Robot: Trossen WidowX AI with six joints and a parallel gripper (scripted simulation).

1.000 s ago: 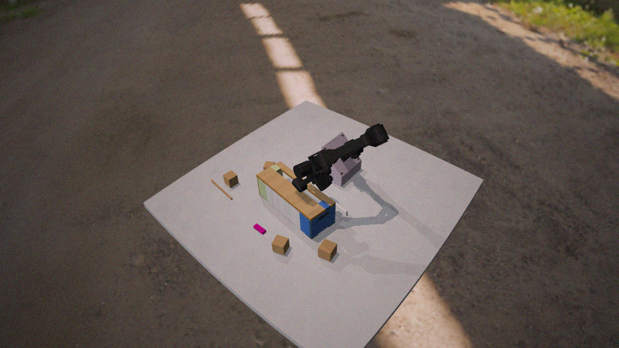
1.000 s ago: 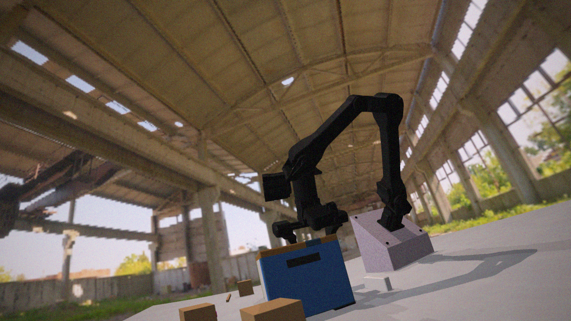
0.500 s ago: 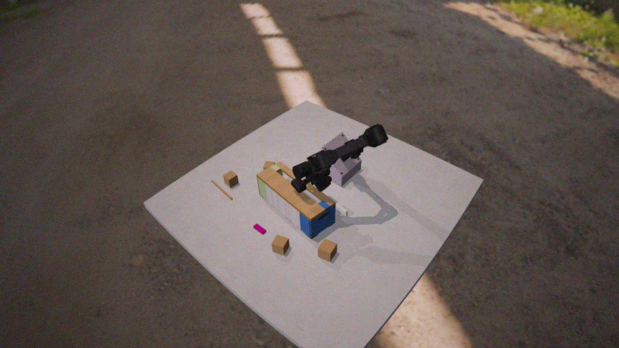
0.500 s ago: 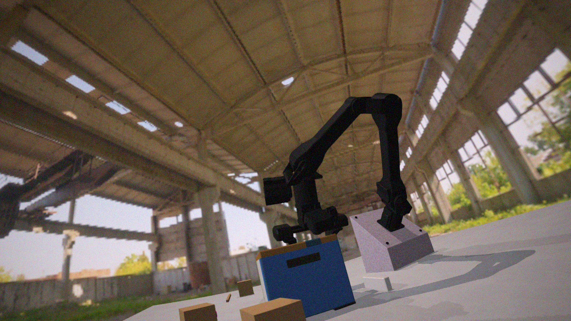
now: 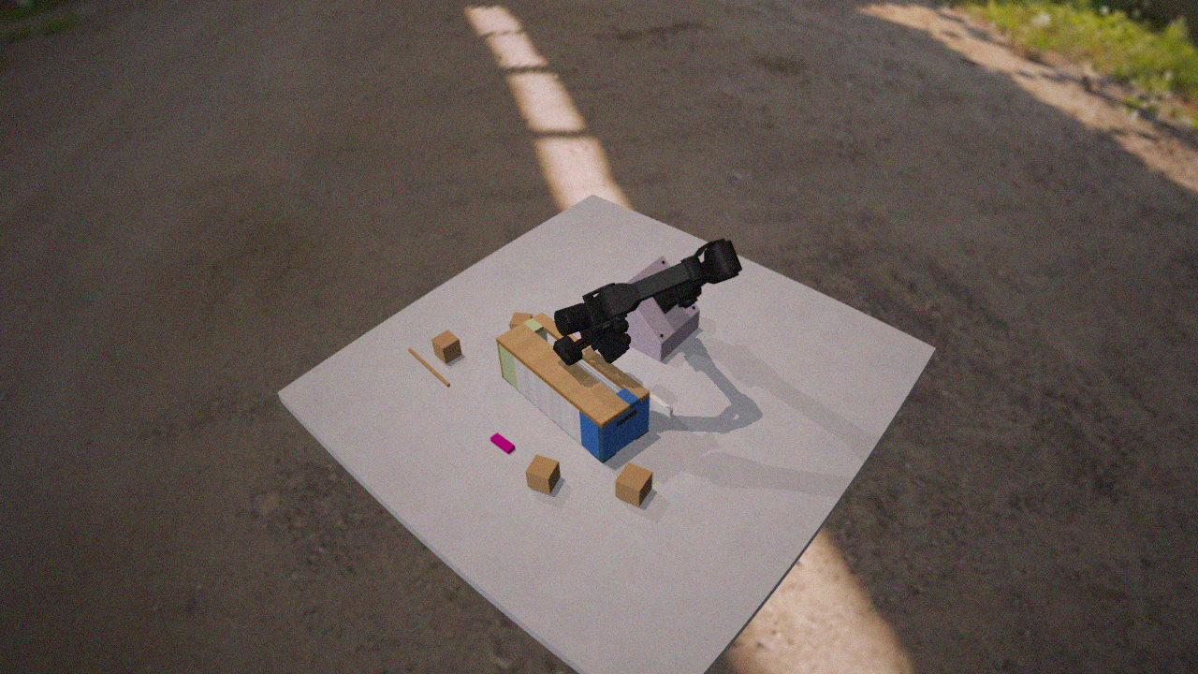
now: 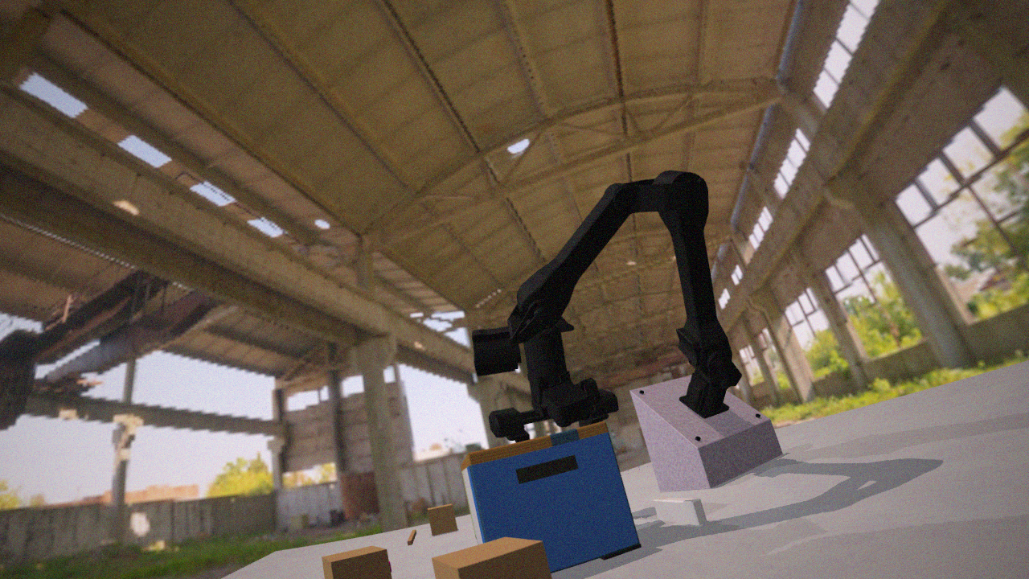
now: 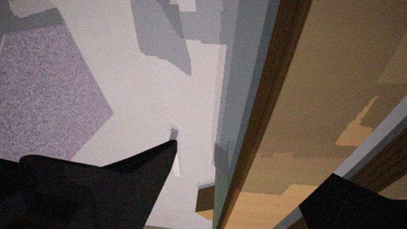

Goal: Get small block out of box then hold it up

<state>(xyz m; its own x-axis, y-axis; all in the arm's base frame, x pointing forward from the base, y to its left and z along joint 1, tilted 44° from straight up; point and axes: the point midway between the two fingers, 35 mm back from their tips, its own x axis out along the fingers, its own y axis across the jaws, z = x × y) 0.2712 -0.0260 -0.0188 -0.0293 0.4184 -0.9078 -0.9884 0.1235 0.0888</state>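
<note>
Right now my gripper tip is 40 mm short of the long box, 20 mm to the right of it and 30 mm above it. Round my gripper tip: thin wooden stick (220 mm ahead, 360 mm to the right, 90 mm below).
</note>
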